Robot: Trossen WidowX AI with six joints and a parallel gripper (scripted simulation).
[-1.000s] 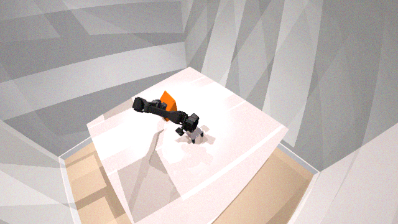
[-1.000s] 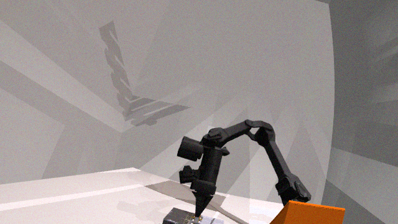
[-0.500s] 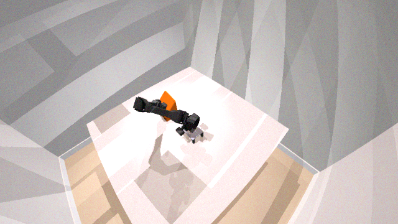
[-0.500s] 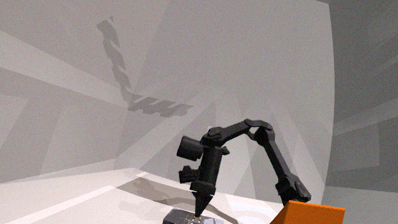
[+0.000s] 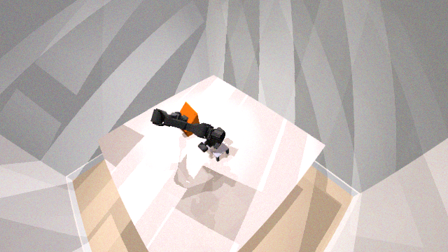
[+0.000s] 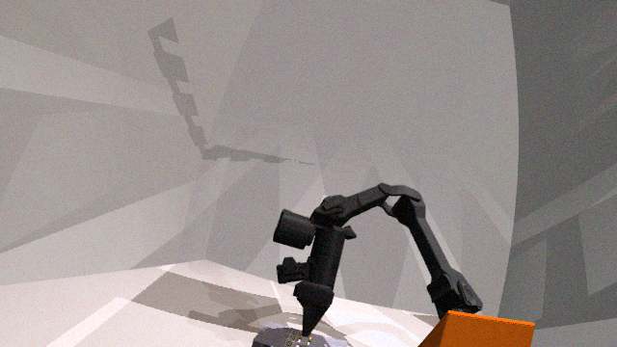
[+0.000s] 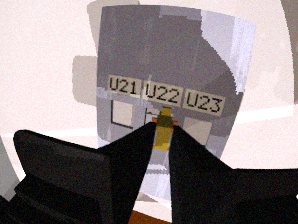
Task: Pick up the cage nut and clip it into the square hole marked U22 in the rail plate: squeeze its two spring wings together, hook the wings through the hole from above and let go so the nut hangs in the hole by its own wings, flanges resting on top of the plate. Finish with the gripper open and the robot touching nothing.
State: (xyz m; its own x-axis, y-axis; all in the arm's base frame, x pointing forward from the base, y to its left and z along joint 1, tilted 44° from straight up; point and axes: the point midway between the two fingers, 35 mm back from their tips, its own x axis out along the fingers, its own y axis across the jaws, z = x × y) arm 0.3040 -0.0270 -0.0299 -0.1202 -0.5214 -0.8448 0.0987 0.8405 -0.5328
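The brass cage nut lies 1 cm below my gripper tip.
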